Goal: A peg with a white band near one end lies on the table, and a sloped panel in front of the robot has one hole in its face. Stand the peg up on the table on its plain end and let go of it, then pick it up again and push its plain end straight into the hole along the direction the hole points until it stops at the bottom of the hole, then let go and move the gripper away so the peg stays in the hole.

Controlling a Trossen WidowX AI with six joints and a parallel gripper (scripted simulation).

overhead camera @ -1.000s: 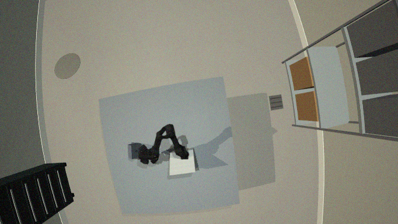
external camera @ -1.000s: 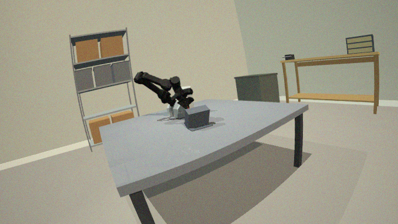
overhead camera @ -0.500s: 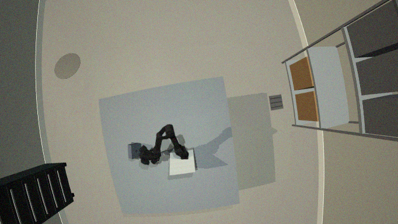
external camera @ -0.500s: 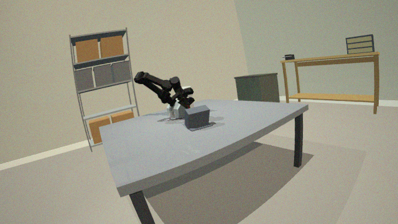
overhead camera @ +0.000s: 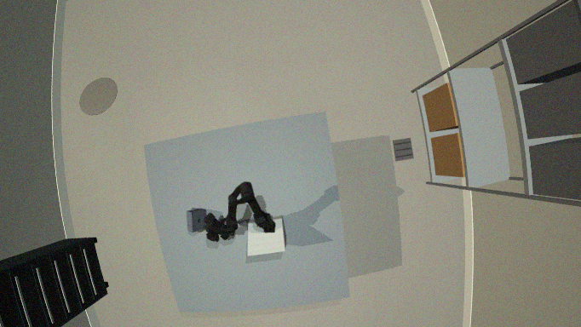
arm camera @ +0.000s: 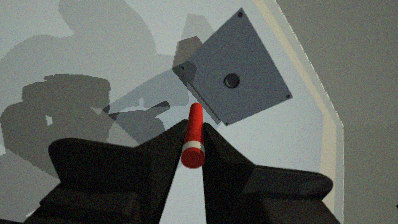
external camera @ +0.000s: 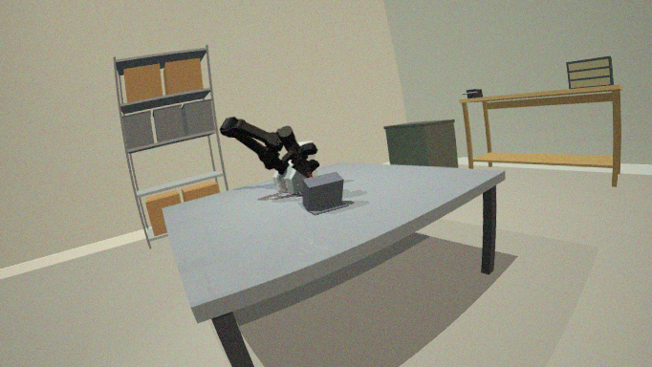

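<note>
The sloped grey panel is 13 cm ahead of my gripper tip, 4 cm below it and 2 cm to the right of it. From my gripper tip the other things lie so: red peg 1 cm behind, 1 cm above.
</note>
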